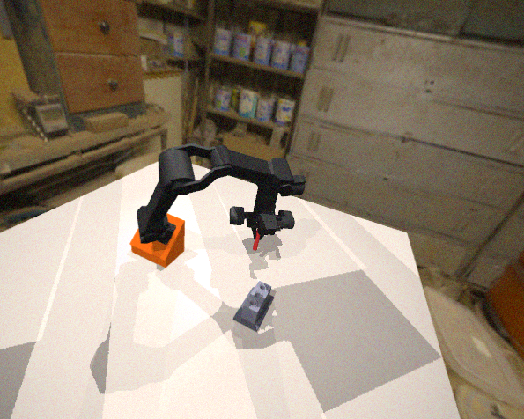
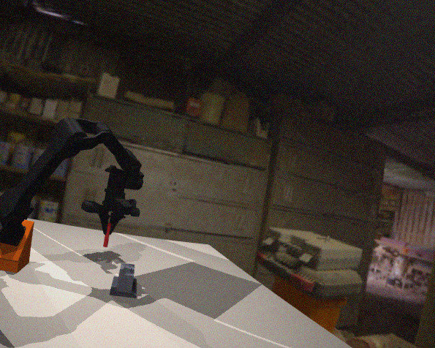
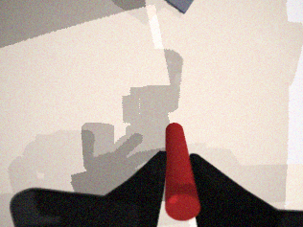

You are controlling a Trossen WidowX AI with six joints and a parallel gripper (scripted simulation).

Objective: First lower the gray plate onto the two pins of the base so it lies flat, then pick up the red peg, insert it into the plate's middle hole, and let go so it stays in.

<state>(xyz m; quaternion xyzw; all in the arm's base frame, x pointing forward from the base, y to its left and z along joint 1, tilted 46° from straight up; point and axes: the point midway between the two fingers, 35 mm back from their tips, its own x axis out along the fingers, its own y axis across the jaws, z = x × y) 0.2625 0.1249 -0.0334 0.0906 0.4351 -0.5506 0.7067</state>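
The gray plate is 14 cm to the right of my gripper tip, 8 cm ahead of it and 7 cm below it. Round my gripper tip: red peg (right at my gripper tip); then base (14 cm to the right, 10 cm below, 8 cm ahead).
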